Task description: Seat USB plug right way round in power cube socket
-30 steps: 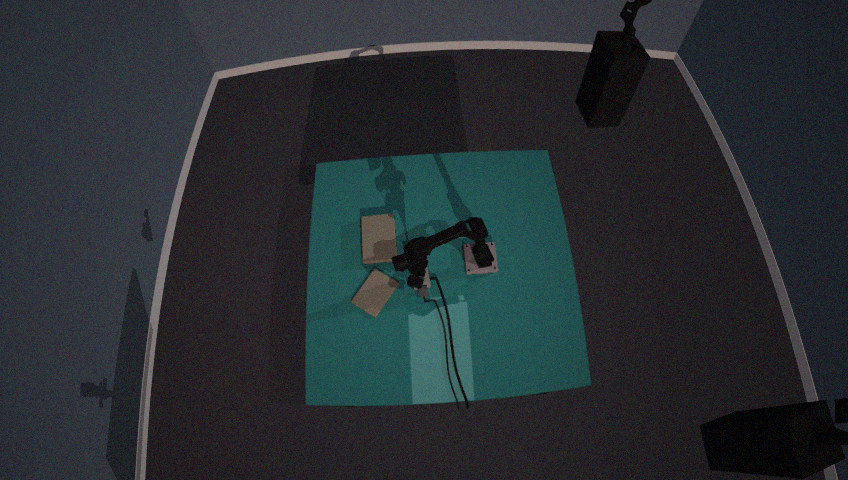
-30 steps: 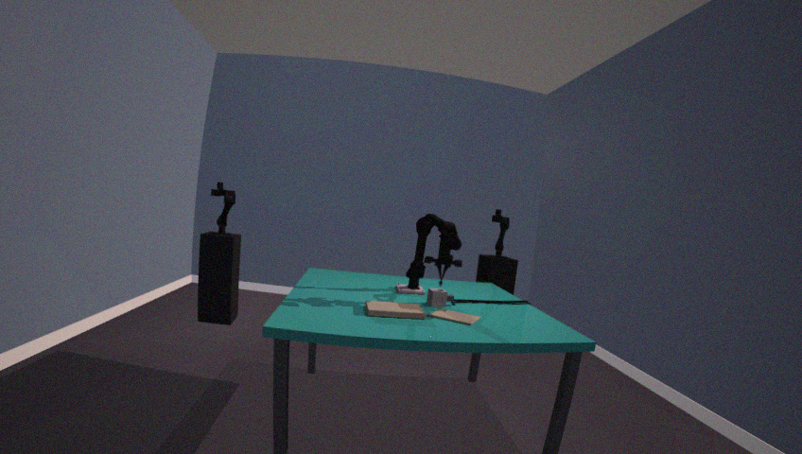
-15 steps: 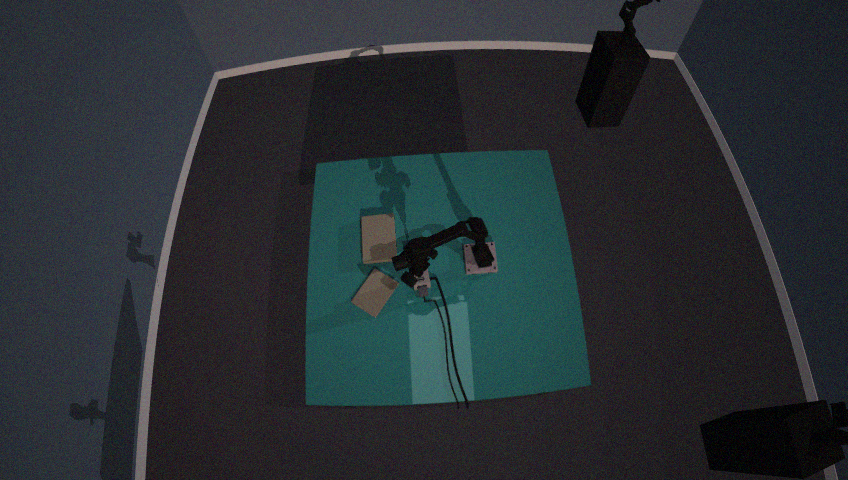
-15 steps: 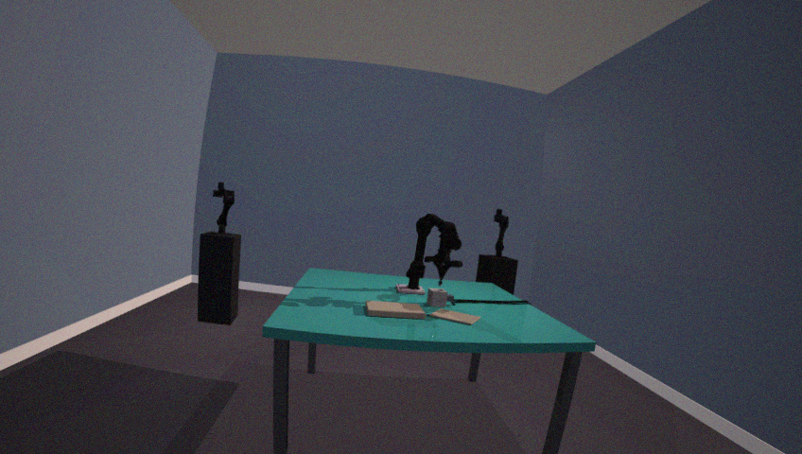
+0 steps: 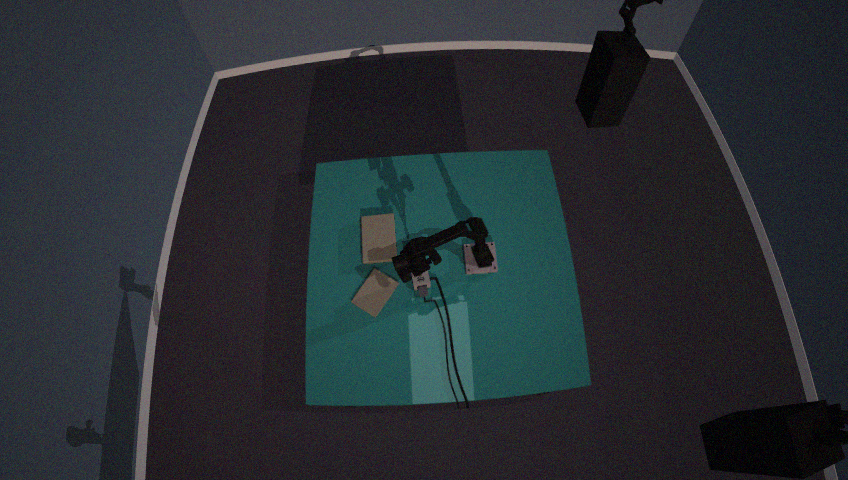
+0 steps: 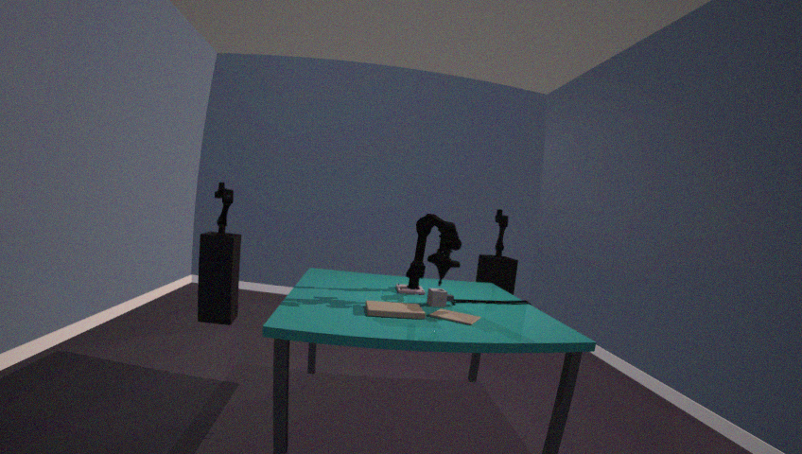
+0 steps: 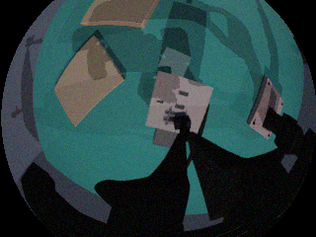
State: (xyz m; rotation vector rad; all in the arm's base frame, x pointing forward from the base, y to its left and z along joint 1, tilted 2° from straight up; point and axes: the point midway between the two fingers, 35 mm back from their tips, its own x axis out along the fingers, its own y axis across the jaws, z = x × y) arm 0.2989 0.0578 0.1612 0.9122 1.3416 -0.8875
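Now: the dark USB plug 20 mm below my gripper tip. Also, from my gripper tip: thick tan board 260 mm to the right, 170 mm ahead, 120 mm below; thin tan board 220 mm ahead, 130 mm below, 10 mm to the left.
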